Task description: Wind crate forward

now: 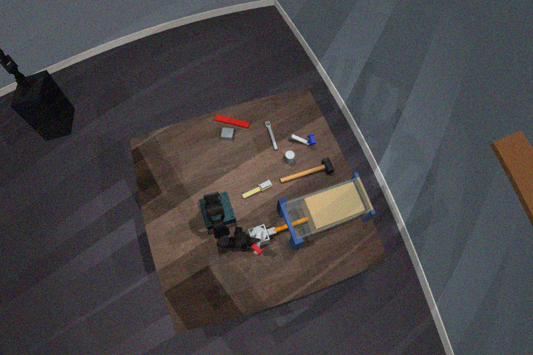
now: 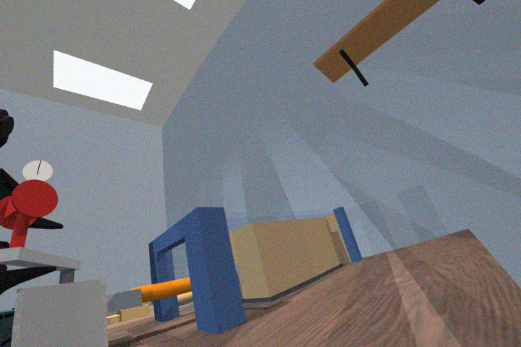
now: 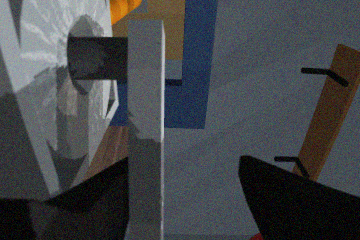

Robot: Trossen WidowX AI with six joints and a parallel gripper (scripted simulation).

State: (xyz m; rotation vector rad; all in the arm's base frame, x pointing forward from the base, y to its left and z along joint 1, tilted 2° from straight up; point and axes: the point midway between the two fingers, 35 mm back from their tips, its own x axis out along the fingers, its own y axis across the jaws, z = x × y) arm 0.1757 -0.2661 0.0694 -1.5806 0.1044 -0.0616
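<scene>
The red knob is 30 mm behind my gripper tip, 50 mm to the right of it and 20 mm above it. From my gripper tip the other things lie so: red-knobbed winch handle: 20 mm behind, 10 mm to the right, 10 mm below; blue steel frame: 160 mm ahead, 70 mm to the left, 30 mm below; grey winch: 10 mm behind, 40 mm to the left, 100 mm below.
</scene>
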